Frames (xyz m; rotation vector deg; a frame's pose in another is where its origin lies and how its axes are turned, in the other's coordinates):
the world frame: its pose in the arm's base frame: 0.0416 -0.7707 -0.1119 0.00 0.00 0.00
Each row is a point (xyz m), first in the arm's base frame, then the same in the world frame.
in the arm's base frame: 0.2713 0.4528 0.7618
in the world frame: 0.2297 1.2235 0.8737
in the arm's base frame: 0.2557 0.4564 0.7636
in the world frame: 0.2141 1.2271 0.8755
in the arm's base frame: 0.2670 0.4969 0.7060
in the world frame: 0.2254 1.2676 0.8179
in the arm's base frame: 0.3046 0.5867 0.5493
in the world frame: 0.2630 1.3574 0.6612
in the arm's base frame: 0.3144 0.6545 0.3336
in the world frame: 0.2728 1.4252 0.4455
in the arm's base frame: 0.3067 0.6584 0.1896
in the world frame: 0.2651 1.4291 0.3015
